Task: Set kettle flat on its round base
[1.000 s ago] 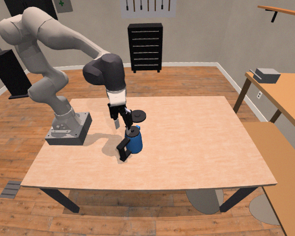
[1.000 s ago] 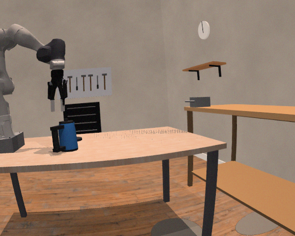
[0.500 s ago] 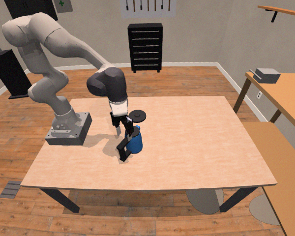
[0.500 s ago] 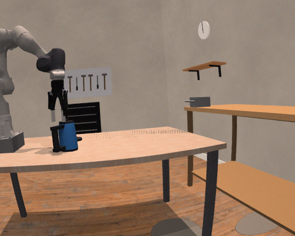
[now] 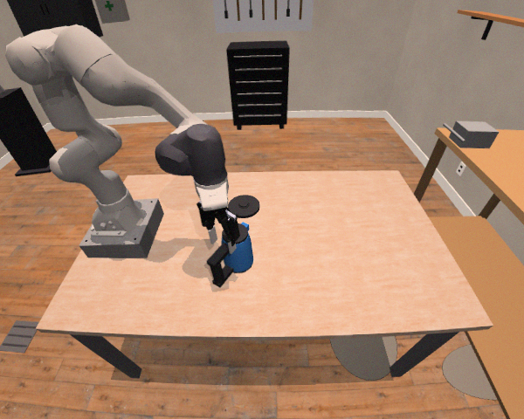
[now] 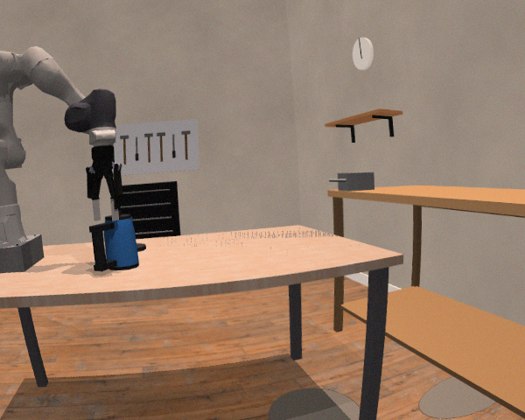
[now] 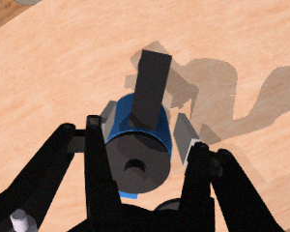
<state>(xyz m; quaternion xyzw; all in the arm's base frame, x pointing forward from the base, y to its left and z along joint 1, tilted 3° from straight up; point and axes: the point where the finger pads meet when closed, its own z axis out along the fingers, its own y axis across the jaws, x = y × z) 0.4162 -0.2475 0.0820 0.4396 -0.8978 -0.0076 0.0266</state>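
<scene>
My gripper is now 10 cm above the blue kettle, 2 cm to the right of it and 2 cm short of it. Also, from my hand: round base: 36 cm to the left, 18 cm below, 8 cm ahead.
</scene>
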